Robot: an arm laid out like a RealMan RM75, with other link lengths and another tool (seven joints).
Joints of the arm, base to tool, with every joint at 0 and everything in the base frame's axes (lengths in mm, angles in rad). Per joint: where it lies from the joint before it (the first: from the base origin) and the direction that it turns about. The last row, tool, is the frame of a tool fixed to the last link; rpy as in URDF.
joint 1: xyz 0 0 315.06 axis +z
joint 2: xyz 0 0 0 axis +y
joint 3: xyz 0 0 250.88 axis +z
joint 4: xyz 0 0 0 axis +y
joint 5: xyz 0 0 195.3 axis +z
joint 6: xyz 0 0 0 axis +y
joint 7: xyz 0 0 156.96 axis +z
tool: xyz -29 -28 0 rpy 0 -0.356 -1.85
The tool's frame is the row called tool.
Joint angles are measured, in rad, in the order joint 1, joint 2, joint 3, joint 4, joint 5, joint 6, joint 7. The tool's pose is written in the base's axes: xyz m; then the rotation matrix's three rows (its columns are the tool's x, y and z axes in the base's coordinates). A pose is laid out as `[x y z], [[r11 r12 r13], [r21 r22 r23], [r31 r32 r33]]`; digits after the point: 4 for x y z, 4 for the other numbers.
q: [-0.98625 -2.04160 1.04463 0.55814 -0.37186 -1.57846 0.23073]
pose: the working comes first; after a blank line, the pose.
Where each joint sits with the arm in this pose, in the base's axes (m; each line is computed from the numbers above, not from the rounded line before):
joint 1: 0.0000 0.0000 0.3151
joint 2: 0.0000 0.0000 0.3151
joint 3: -0.1234 0.1865 0.2013
joint 4: -0.1234 0.1865 0.2013
joint 5: -0.1433 0.3786 0.1724
joint 6: -0.1433 0.3786 0.1724
joint 7: -0.2189 0.3494 0.0380
the tool: -0.2460 0.3274 0.0581

[-0.2460 0.3274 0.0581], [[-0.9776 -0.1475 -0.1503], [-0.1245 0.9804 -0.1524], [0.1698 -0.1302 -0.9768]]
